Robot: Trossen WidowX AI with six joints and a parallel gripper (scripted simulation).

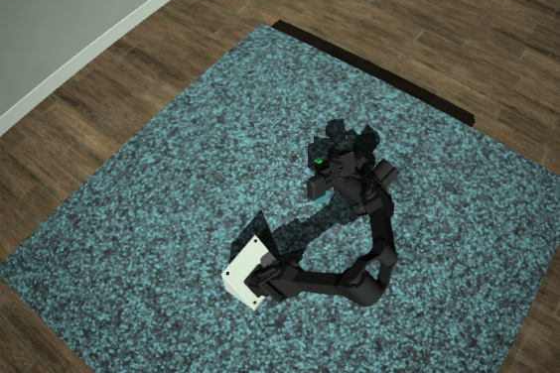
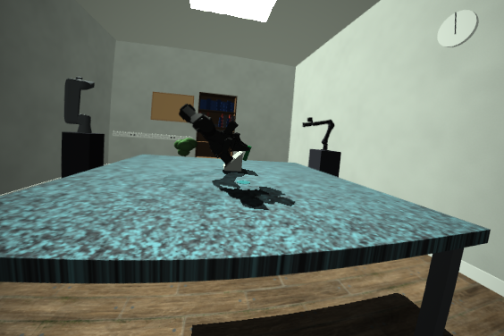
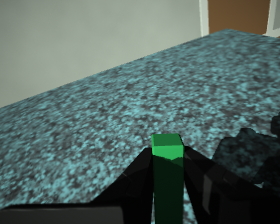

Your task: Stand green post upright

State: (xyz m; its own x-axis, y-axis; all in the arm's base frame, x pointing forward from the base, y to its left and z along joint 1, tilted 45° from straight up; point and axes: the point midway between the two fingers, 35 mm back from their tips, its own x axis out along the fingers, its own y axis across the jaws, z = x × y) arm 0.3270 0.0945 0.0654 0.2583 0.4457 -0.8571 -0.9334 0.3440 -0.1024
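My gripper is now 1 cm short of the cyan circle, 2 cm to the right of it and 16 cm above it. Also, from my hand: green post: 2 cm to the left, 3 cm below.
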